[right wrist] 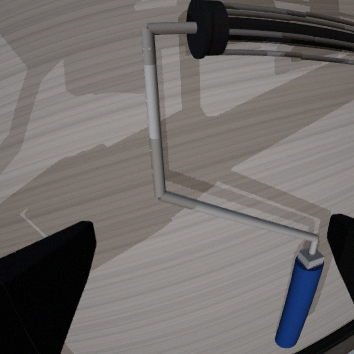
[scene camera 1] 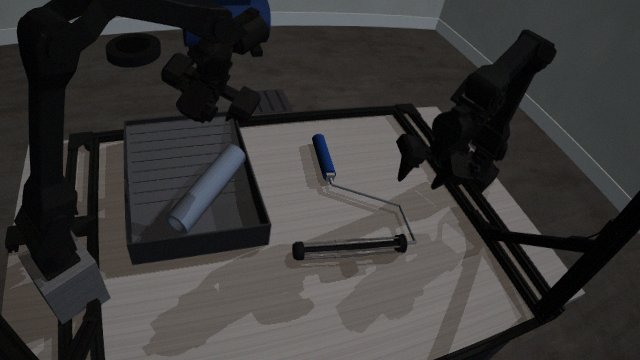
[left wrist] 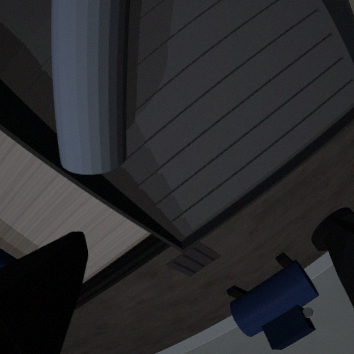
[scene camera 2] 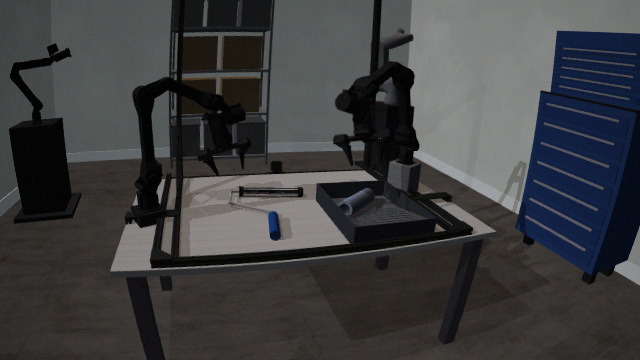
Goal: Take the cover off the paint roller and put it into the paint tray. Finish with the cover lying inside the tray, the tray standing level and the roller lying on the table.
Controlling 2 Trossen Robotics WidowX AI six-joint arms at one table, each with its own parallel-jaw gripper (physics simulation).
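Frame: origin at the left arm's base, x left, y ahead, z down, level; metres.
Seen in the pictures: left gripper, between the fingertips: (scene camera 1: 208, 109) (left wrist: 210, 240) (scene camera 2: 365, 164); right gripper, between the fingertips: (right wrist: 214, 231) (scene camera 1: 415, 184) (scene camera 2: 230, 172); left arm's base, origin of its link: (scene camera 1: 55, 258) (scene camera 2: 405, 162); right arm's base, origin of its link: (scene camera 2: 148, 208).
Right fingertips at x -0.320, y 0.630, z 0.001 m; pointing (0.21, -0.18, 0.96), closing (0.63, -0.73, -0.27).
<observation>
Pixels of each thing's top centre, then the offset from my right fingertips to it. "*": a spot on its surface instead.
- pale blue-grey cover, centre of its top: (left wrist: 88, 15) (scene camera 1: 207, 173) (scene camera 2: 358, 191) dx +0.334, dy -0.281, dz +0.038 m
- dark tray, centre of its top: (left wrist: 179, 26) (scene camera 1: 187, 166) (scene camera 2: 372, 199) dx +0.393, dy -0.289, dz +0.053 m
- roller, a spot on its surface: (right wrist: 290, 35) * dx -0.005, dy -0.115, dz +0.080 m
The pale blue-grey cover (scene camera 1: 206, 190) (scene camera 2: 357, 201) (left wrist: 90, 90) lies diagonally inside the dark tray (scene camera 1: 200, 245) (scene camera 2: 395, 231) (left wrist: 250, 100), one end close to the side wall. The tray looks level on the table. The roller (scene camera 1: 350, 245) (scene camera 2: 270, 191) (right wrist: 290, 35) lies on the table with its wire cage bare; its blue handle (scene camera 1: 324, 156) (scene camera 2: 274, 226) (right wrist: 299, 302) points away from the cage. My left gripper (scene camera 1: 218, 112) (left wrist: 210, 240) is open and empty above the tray, clear of the cover. My right gripper (scene camera 1: 419, 182) (scene camera 2: 230, 171) (right wrist: 214, 231) is open and empty above the table beside the roller.
A black rail frame (scene camera 1: 320, 117) (scene camera 2: 320, 254) runs round the table top. The left arm stands on a grey block (scene camera 1: 70, 287) (scene camera 2: 404, 175) beside the tray. A tyre (scene camera 1: 114, 54) lies on the floor beyond the table. A blue drawer cabinet (scene camera 2: 575, 185) stands off to the side.
</observation>
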